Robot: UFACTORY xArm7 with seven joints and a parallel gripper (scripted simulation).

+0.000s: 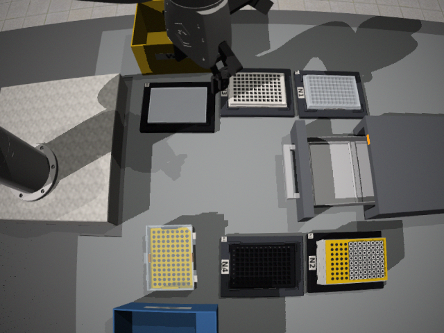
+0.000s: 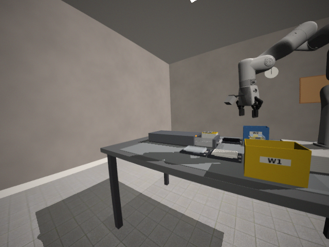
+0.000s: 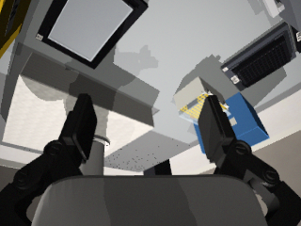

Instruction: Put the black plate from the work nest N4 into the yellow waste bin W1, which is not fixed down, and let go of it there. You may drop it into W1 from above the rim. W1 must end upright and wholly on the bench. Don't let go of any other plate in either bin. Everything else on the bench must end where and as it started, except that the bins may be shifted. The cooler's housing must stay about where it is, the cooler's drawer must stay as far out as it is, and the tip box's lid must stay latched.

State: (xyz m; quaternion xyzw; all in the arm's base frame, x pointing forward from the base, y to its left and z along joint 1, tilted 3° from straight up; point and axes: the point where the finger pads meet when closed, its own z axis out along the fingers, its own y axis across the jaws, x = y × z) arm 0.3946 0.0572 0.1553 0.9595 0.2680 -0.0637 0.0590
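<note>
Right now my hand is 32 cm to the left of the black plate, 21 cm above it and 5 cm short of it. The rest, counted from my hand: white plate (21 cm below, 12 cm ahead, 6 cm to the left); yellow waste bin W1 (21 cm to the left, 19 cm below, 4 cm behind); clear plate (29 cm ahead, 21 cm below, 3 cm to the left).
</note>
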